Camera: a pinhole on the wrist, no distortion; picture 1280 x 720 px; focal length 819.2 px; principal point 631.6 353.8 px. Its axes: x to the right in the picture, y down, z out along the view. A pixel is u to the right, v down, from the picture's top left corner.
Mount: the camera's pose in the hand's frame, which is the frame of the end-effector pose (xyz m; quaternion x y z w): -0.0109 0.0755 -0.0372 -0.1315 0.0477 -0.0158 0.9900
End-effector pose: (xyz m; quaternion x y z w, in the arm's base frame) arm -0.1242 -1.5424 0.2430 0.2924 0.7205 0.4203 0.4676
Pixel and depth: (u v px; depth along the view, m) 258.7 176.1 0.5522
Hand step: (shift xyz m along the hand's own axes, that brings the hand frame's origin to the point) -0.2088 0.1139 0.5475
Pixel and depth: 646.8 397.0 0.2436
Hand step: 0.0179 0.1508 0.1931
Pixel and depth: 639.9 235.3 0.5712
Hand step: 0.0496 0.1434 0.5328
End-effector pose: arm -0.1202 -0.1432 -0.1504 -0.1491 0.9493 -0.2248 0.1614
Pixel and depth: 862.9 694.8 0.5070
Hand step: 0.1855 0.4041 0.3818
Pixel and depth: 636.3 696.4 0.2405
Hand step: 0.0161 0.2348 0.1674
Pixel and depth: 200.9 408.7 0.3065
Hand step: -0.1406 0.1817 0.2665
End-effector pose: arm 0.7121 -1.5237 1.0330 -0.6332 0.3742 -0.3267 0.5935
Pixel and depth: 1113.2 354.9 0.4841
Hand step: 0.3200 0.1890 0.4021
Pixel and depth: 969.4 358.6 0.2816
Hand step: 0.1324 0.1449 0.2225
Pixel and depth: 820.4 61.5 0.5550
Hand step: 0.1674 0.0225 0.5364
